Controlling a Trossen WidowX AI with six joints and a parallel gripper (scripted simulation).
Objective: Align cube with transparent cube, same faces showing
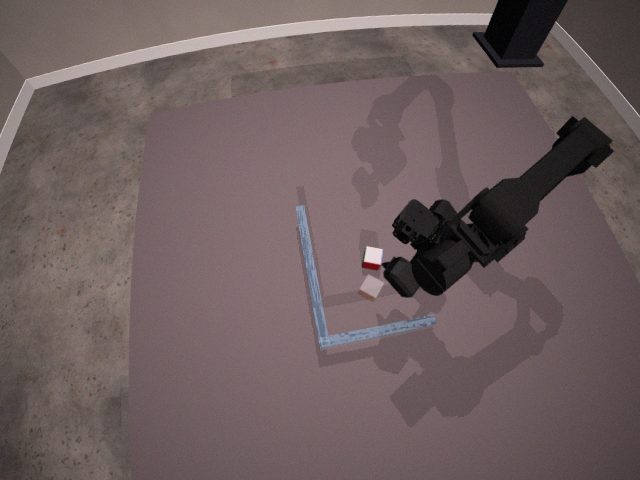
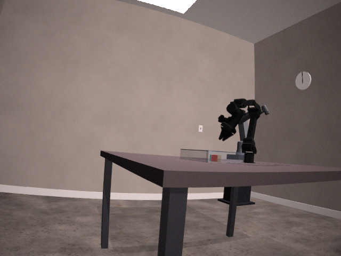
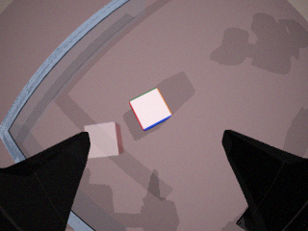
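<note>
Now: the transparent cube 140 mm below my hand, 60 mm ahead of it and 30 mm to the left of it.
</note>
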